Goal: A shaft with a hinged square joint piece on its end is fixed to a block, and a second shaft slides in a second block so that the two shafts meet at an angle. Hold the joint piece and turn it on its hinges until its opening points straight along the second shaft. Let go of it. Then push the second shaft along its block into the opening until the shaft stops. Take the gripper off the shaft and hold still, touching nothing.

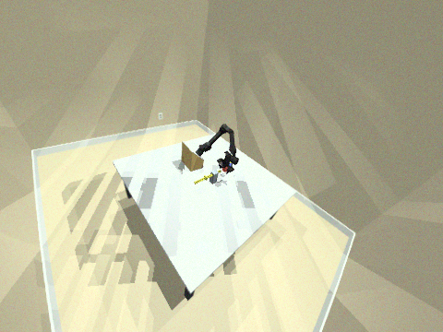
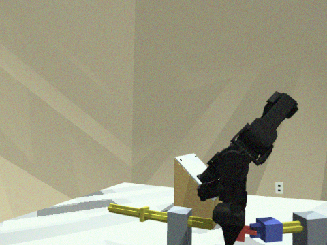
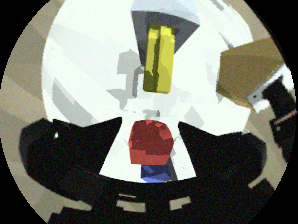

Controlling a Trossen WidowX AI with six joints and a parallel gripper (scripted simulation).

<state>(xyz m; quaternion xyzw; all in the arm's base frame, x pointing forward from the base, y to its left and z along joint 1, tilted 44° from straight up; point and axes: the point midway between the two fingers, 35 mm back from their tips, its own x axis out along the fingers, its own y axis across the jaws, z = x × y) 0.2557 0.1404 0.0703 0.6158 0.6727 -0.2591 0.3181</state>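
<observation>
The red joint piece is 30 mm above my gripper tip and 20 mm to the left of it.
</observation>
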